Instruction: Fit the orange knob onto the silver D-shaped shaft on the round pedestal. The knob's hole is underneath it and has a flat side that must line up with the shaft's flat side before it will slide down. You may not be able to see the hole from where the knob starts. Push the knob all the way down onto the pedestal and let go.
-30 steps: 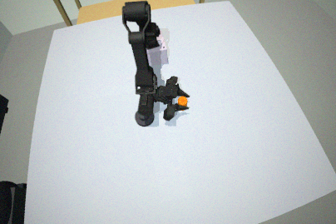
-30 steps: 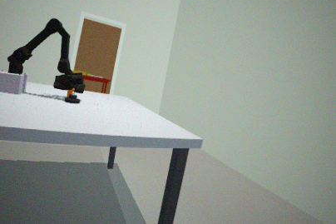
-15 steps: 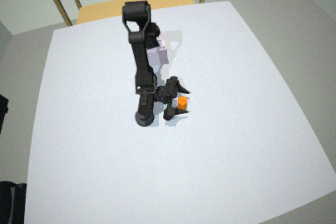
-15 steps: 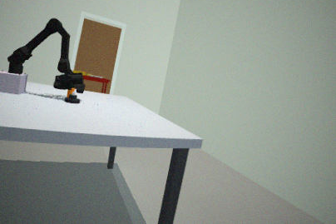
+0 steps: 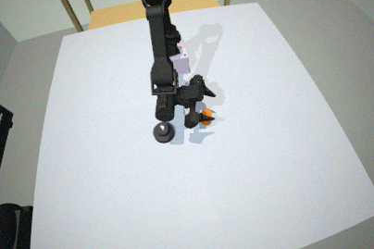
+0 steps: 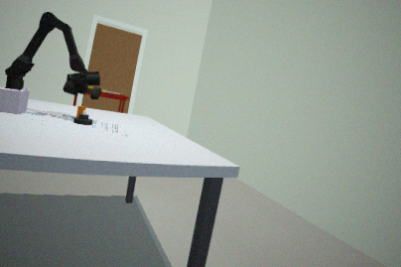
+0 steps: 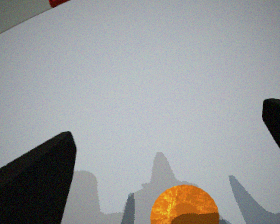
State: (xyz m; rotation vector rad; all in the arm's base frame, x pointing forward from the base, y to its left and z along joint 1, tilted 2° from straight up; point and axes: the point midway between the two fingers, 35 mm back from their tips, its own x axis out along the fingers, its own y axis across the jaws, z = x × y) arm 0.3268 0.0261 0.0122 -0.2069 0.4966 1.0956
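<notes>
The orange knob lies 1 cm behind my gripper tip, 3 cm to the right of it and 7 cm below it. The rest, counted from my gripper tip: round dark pedestal: 2 cm behind, 20 cm to the right, 8 cm below.
</notes>
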